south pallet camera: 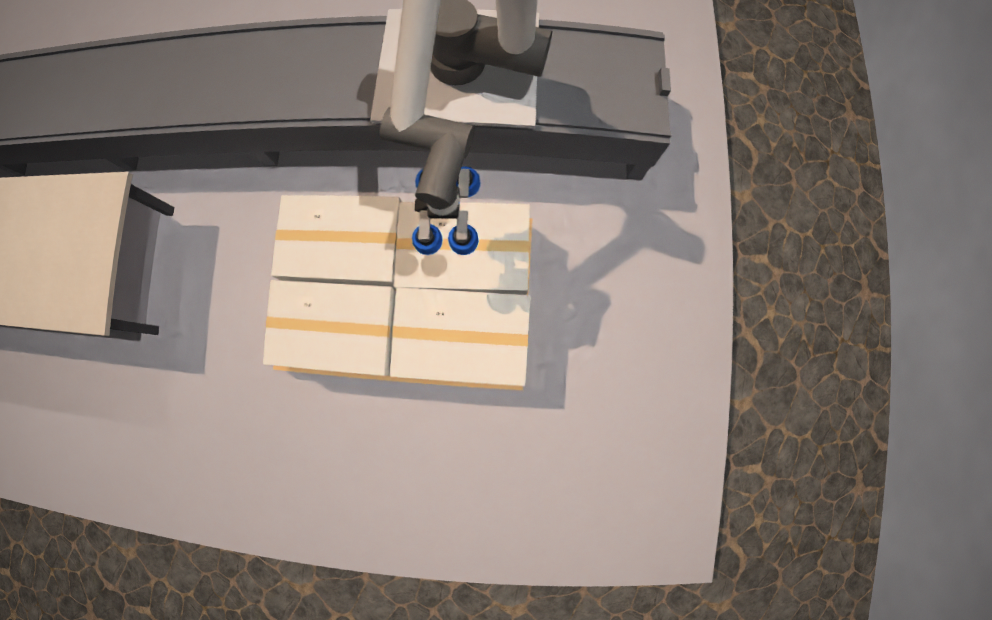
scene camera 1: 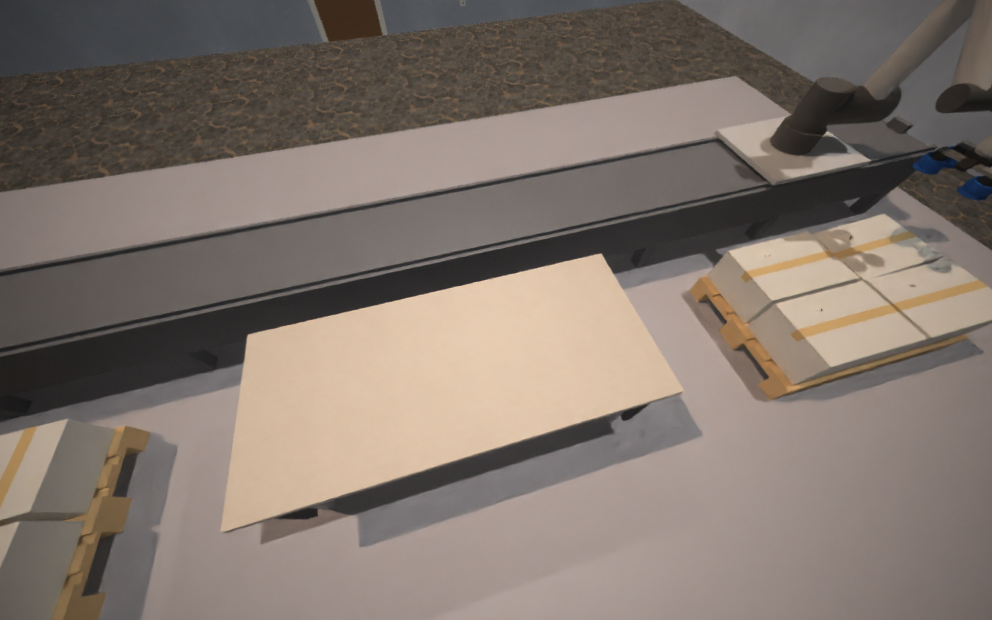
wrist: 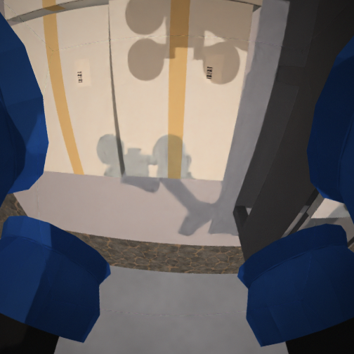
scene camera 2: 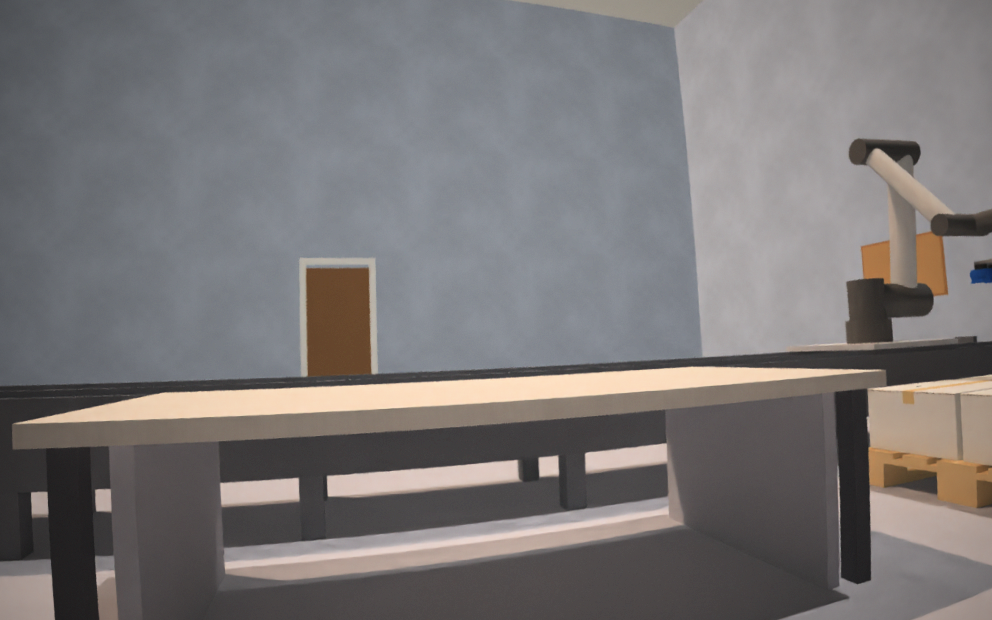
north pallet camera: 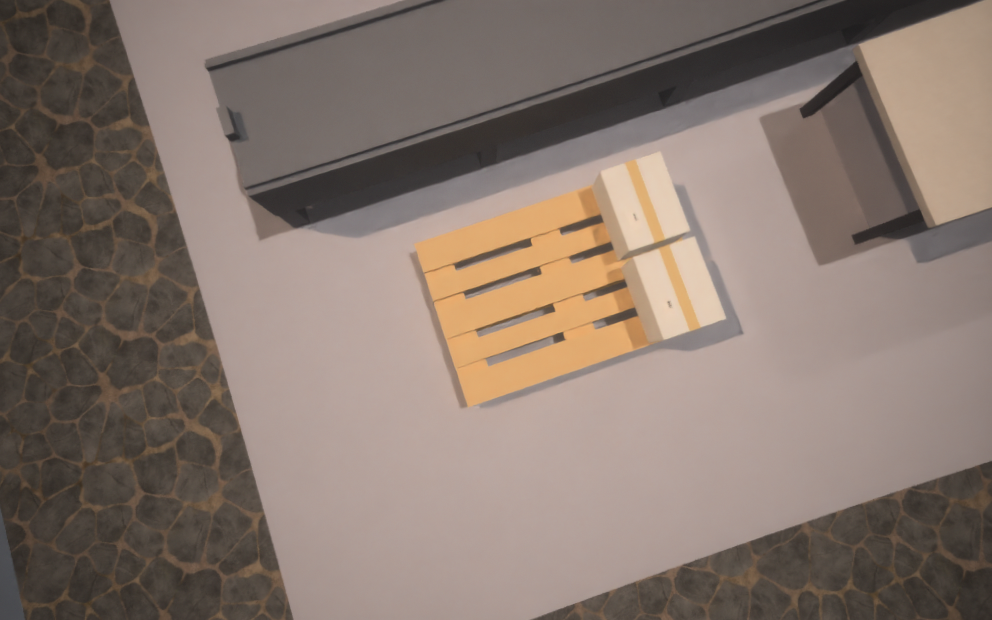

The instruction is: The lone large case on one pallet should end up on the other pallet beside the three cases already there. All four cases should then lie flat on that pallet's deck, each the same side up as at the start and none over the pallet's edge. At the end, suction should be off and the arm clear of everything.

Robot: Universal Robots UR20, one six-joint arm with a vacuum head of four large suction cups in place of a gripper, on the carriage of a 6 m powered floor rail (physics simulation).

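Seen in the pictures: hand, tool point: (scene camera 1: 958,177); arm's base, link origin: (south pallet camera: 457,62) (scene camera 1: 790,144) (scene camera 2: 869,342).
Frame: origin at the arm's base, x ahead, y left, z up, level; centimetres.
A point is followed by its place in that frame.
Note:
Four large white cases lie flat, tape and labels up, on the south pallet (scene camera 1: 746,337) @[x 104.6, y -82.6, z -42.8 cm] (south pallet camera: 468,382) @[x 137.1, y 12.2, z -42.6 cm], two by two with thin gaps. They are the rail-side right case (south pallet camera: 479,271) @[x 90.2, y 15.2, z -18.1 cm] (wrist: 205,120), the rail-side left case (south pallet camera: 332,257) @[x 87.1, y -49.3, z -17.9 cm] (scene camera 1: 793,252) @[x 70.9, y -42.7, z -18.0 cm], the front left case (south pallet camera: 329,350) @[x 127.4, y -47.1, z -18.0 cm] and the front right case (south pallet camera: 460,359) @[x 127.3, y 9.6, z -18.0 cm]. No overhang shows. My suction head (south pallet camera: 444,210) @[x 77.6, y 4.4, z 27.1 cm] (scene camera 1: 953,174) @[x 77.6, y 4.4, z 27.1 cm] is open, its blue cups holding nothing. It hangs high above the rail-side right case, with shadows on the case tops. The other pallet (north pallet camera: 504,226) @[x 65.7, y -497.1, z -42.5 cm] holds no large case.
Two smaller white cases (north pallet camera: 643,208) @[x 82.7, y -439.8, z -20.7 cm] (north pallet camera: 676,288) @[x 120.2, y -439.3, z -18.9 cm] stand at one end of the other pallet. A table (scene camera 1: 446,387) @[x 101.0, y -255.6, z -4.0 cm] (scene camera 2: 468,398) @[x 119.4, y -263.4, z -4.0 cm] stands between the pallets. The rail (scene camera 1: 409,226) (south pallet camera: 182,87) runs behind them, with the arm's carriage (scene camera 1: 790,157) @[x 12.1, y -10.0, z 0.0 cm] near its south end.

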